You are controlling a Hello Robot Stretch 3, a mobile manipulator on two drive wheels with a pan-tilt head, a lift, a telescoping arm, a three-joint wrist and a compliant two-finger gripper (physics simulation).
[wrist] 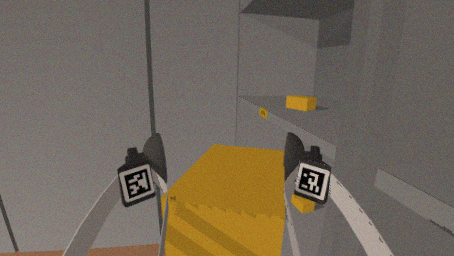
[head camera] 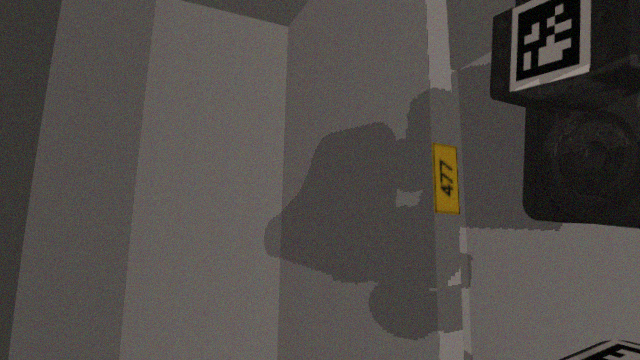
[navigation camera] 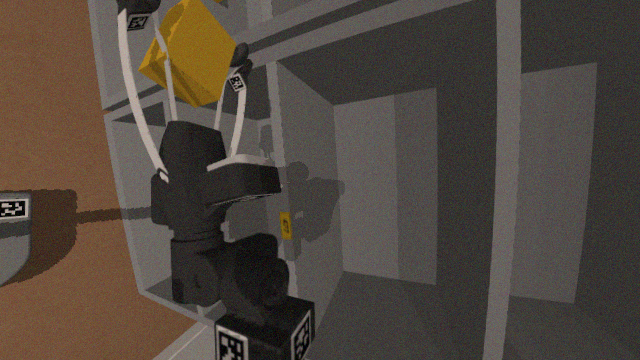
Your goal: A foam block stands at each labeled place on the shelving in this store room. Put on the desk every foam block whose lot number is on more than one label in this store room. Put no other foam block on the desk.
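Places are measured from the robot's base along level axes (x ahead, y left, z up), in millimetres.
Pixels of known places: gripper, fingertip midpoint: [wrist: 223, 150] [navigation camera: 199, 9].
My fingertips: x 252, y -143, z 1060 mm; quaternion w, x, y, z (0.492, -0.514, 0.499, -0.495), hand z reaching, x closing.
Observation:
For each thing: its top centre in the pictures, then the offset to it from my fingertips. "spot": a spot on its surface instead. Level surfaces: height alone.
- yellow foam block, top centre: [wrist: 237, 167] [navigation camera: 207, 48] dy -8, dx -41, dz +3 mm
- yellow label, surface spot: [head camera: 446, 179] [navigation camera: 285, 225] spot: dy -300, dx -297, dz -86 mm
- small label, surface spot: [wrist: 263, 113] spot: dy -151, dx +623, dz -87 mm
- further yellow block, top centre: [wrist: 303, 198] dy -369, dx +685, dz -481 mm
- Brown floor, surface height: dz -1060 mm
My gripper [navigation camera: 192, 47] [wrist: 223, 150] is shut on a yellow foam block [navigation camera: 200, 50] [wrist: 225, 200], one fingertip on each side of it, clear of the shelves. In the head camera view, part of the dark wrist shows at the right. A yellow label [head camera: 446, 179] [navigation camera: 285, 226] reading 477 is on a shelf edge; its number is too small to read in the navigation view. In the wrist view another yellow block [wrist: 301, 103] stands on a shelf board, near a small label [wrist: 263, 113] that I cannot read. Part of a further yellow block [wrist: 303, 203] shows behind the right finger. The desk is not recognisable in these views.
Grey shelving [navigation camera: 505, 150] with deep compartments fills the right of the navigation view. Brown floor [navigation camera: 55, 100] lies at its left, with part of a grey rounded body [navigation camera: 12, 250] bearing a marker. The robot's shadow falls on the shelving. Grey panels stand at the left in the wrist view.

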